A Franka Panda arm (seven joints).
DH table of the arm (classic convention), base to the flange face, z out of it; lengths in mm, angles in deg. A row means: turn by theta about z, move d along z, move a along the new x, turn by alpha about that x. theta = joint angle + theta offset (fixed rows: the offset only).
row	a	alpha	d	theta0
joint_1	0	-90	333	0
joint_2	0	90	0	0
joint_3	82.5	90	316	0
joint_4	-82.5	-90	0	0
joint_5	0	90	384	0
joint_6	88	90	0	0
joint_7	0	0	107	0
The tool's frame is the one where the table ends.
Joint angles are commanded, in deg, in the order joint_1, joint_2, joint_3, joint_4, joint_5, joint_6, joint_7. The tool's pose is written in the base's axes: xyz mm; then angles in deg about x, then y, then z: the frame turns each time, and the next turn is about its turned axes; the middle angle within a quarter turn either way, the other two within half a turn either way. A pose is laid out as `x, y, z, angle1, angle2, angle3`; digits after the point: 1 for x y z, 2 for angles.
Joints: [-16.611 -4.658 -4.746 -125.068 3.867 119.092 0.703]
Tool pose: 480.8, -184.8, 422.4, -176.03, 0.18, 23.95
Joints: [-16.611 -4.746 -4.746 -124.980 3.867 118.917 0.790]
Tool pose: 480.7, -184.8, 423.6, -176.02, 0.19, 24.03
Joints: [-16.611 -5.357 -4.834 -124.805 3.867 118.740 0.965]
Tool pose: 479.8, -185.4, 430.3, -176.18, 0.78, 24.24
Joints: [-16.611 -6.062 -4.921 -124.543 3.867 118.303 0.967]
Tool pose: 478.5, -185.8, 438.0, -176.30, 1.30, 24.27
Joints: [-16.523 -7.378 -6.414 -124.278 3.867 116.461 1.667]
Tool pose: 469.2, -195.7, 448.9, -175.89, 1.27, 26.24
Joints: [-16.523 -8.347 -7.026 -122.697 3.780 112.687 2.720]
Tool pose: 463.7, -199.3, 464.6, -175.20, 0.25, 27.68
